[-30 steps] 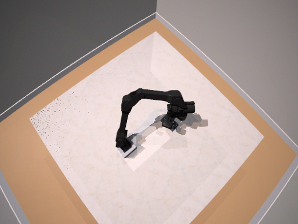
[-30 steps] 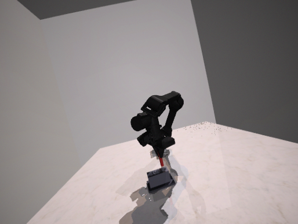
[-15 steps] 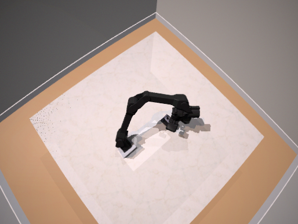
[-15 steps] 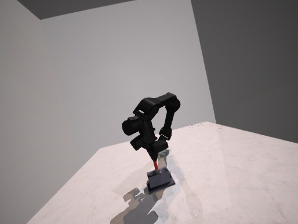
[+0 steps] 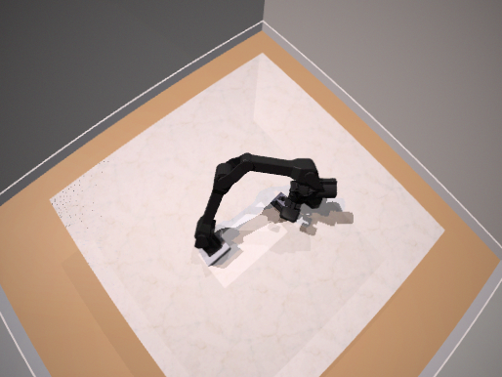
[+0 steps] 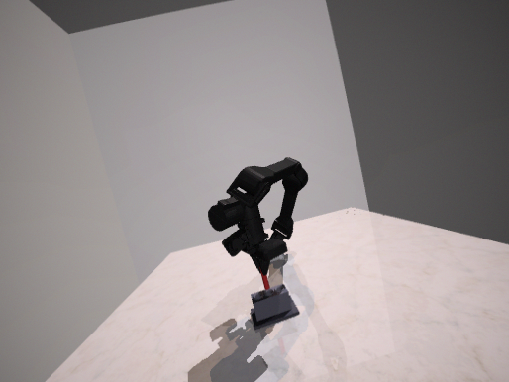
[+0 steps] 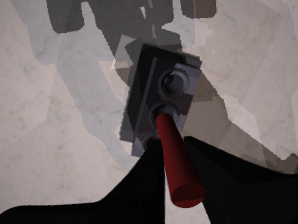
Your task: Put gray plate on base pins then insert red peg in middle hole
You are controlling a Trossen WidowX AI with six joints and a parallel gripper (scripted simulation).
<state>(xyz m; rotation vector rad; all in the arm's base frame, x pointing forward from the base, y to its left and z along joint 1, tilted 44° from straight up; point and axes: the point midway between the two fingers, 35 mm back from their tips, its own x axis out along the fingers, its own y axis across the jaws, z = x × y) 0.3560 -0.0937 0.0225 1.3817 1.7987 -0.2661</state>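
Now: the red peg right at my gripper tip. Round my gripper tip: dark base: 10 cm below; gray plate: 7 cm below.
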